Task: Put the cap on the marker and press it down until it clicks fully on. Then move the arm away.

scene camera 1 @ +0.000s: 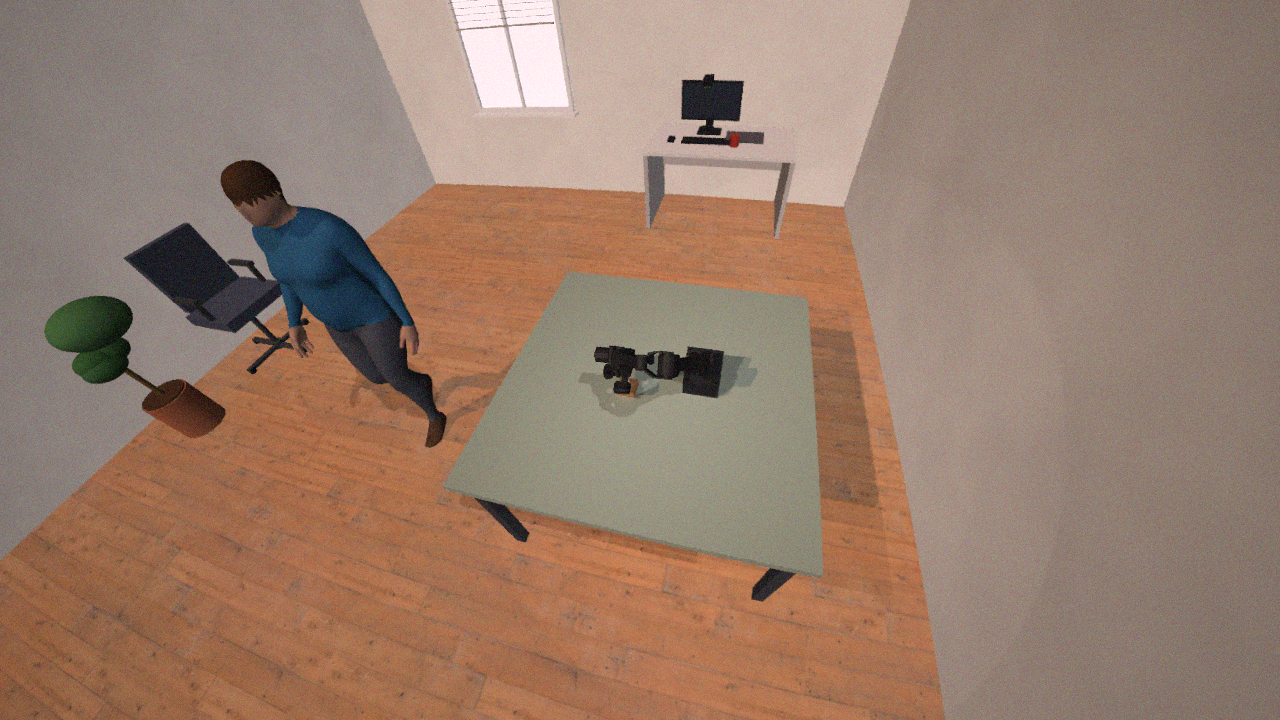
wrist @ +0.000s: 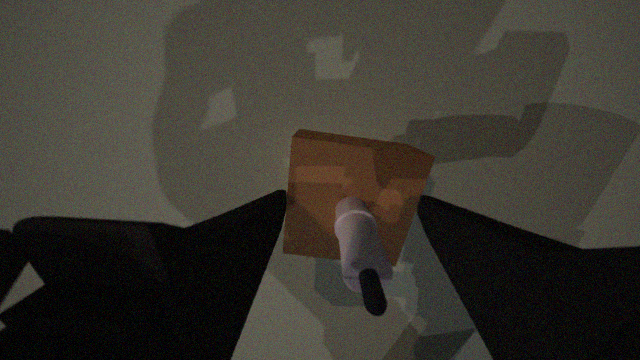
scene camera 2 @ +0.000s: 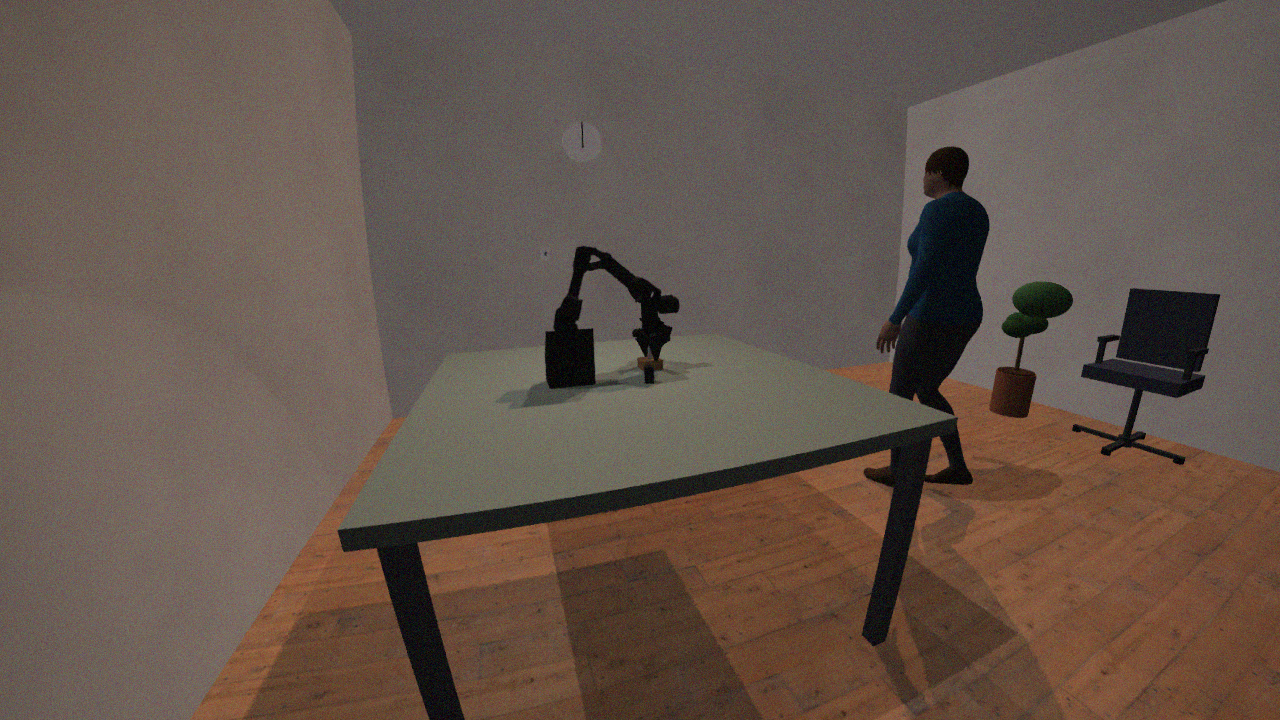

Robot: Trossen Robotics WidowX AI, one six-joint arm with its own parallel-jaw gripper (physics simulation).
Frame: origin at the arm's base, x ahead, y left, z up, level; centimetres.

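Seen in the pictures: gripper, fingertip midpoint: (wrist: 351,200) (scene camera 2: 651,359); arm's base, link origin: (scene camera 1: 705,361) (scene camera 2: 567,339).
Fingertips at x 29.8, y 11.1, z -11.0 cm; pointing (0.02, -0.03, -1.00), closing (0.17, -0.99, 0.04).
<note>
Offsets run from my fingertips to a thing's top centre. Level surfaces: height alone.
The pale marker @(dx -0.5, dy +0.0, dz +5.9 cm) (wrist: 356,235) stands upright in a square orange-brown block @(dx -0.5, dy +0.0, dz +0.2 cm) (scene camera 1: 633,387) (scene camera 2: 657,364) (wrist: 320,160), its dark tip toward the wrist camera. My gripper (scene camera 2: 651,354) (wrist: 351,200) is low over the block and open. Its two black fingers stand on either side of the marker, with a gap between each finger and the marker. A small black upright piece @(dx -5.7, dy -17.1, dz +2.0 cm) (scene camera 2: 648,375), which looks like the cap, stands on the table beside the block in the scene camera 2 view. The cap does not show in the wrist view. The fingertips are hard to make out in the scene camera 1 view.
The arm's black base (scene camera 1: 703,371) (scene camera 2: 570,358) stands on the green table @(dz -3.1 cm) (scene camera 1: 716,483) (scene camera 2: 537,447). A person (scene camera 1: 331,268) (scene camera 2: 948,259) is beside the table. A chair (scene camera 1: 192,273) (scene camera 2: 1163,331), a potted plant (scene camera 1: 183,409) (scene camera 2: 1012,392) and a desk (scene camera 1: 716,154) stand farther off.
</note>
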